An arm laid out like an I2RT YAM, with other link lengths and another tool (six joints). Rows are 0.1 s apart.
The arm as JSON. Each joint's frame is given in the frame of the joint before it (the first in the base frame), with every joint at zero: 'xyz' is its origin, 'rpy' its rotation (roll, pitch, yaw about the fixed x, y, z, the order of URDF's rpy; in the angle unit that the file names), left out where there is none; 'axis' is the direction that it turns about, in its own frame. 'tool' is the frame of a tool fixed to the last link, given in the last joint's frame.
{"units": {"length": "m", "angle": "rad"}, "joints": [
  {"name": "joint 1", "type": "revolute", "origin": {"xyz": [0.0, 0.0, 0.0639]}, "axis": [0.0, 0.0, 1.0]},
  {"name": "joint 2", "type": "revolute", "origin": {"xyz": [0.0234, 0.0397, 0.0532]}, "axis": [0.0, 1.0, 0.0]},
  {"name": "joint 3", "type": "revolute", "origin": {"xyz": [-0.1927, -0.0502, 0.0]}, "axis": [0.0, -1.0, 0.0]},
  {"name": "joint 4", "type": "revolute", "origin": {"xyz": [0.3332, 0.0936, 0.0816]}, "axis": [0.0, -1.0, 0.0]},
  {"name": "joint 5", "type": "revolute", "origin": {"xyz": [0.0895, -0.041, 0.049]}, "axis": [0.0, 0.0, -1.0]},
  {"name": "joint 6", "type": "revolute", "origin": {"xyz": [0.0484, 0.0, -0.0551]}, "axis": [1.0, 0.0, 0.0]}
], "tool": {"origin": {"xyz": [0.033, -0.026, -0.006], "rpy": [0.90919, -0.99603, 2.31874]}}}
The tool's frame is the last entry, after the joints.
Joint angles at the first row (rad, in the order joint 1, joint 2, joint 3, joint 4, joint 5, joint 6):
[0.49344, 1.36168, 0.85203, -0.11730, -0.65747, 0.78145]
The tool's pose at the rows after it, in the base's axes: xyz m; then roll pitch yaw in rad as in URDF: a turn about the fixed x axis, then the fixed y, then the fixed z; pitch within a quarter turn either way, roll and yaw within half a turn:
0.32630, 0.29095, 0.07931, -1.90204, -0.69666, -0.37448
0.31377, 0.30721, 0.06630, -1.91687, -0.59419, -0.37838
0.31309, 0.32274, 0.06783, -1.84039, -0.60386, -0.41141
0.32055, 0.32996, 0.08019, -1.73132, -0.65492, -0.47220
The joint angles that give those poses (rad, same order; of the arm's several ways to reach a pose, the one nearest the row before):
[0.53389, 1.41396, 0.85203, -0.07228, -0.65746, 0.98441]
[0.57584, 1.45933, 0.85203, -0.02577, -0.65785, 1.10189]
[0.60443, 1.48604, 0.85202, 0.08411, -0.65749, 1.14308]
[0.60826, 1.48642, 0.85202, 0.18635, -0.65709, 1.14309]

